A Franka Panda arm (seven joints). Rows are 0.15 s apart.
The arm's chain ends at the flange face. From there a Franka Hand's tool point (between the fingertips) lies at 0.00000 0.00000 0.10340 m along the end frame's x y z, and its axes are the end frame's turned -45 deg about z.
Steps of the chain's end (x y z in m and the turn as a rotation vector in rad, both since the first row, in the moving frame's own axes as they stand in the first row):
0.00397 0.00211 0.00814 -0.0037 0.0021 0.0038
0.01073 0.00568 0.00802 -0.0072 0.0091 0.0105
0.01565 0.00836 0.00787 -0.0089 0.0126 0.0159
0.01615 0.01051 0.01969 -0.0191 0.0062 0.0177
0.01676 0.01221 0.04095 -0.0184 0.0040 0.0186
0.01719 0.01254 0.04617 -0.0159 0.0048 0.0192
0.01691 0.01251 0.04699 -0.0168 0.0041 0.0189
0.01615 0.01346 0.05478 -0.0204 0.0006 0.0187
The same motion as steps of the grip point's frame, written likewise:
0.00120 0.00472 0.00814 -0.0041 -0.0011 0.0038
0.00370 0.01280 0.00801 -0.0115 0.0013 0.0105
0.00541 0.01855 0.00786 -0.0152 0.0026 0.0159
0.00303 0.02069 0.01967 -0.0179 -0.0091 0.0177
0.00215 0.02211 0.04093 -0.0158 -0.0102 0.0186
0.00246 0.02253 0.04616 -0.0146 -0.0078 0.0192
0.00217 0.02232 0.04697 -0.0148 -0.0090 0.0189
0.00044 0.02246 0.05476 -0.0148 -0.0140 0.0187

